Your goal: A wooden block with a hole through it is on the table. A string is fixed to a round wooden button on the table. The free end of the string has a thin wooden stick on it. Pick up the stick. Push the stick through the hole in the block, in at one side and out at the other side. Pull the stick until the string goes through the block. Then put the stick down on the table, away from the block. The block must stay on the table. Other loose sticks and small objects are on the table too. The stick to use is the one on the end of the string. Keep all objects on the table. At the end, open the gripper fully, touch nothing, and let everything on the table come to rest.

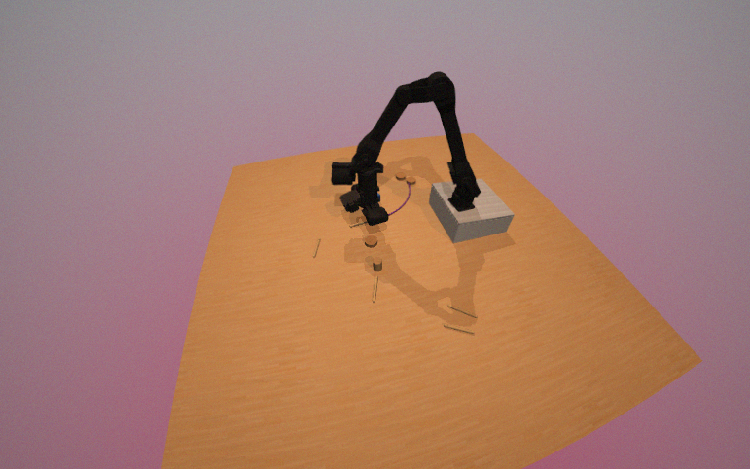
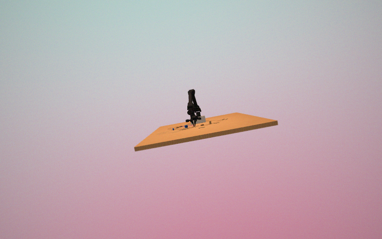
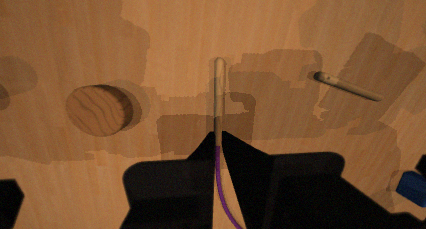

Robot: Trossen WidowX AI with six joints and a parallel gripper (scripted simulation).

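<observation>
My gripper tip is now 6 cm past the blue block, 10 cm to the left of it and 1 cm below it. The rest, counted from my gripper tip: small wooden cylinder: 4 cm ahead, 19 cm to the left, 2 cm above; thin stick: 2 cm ahead.
</observation>
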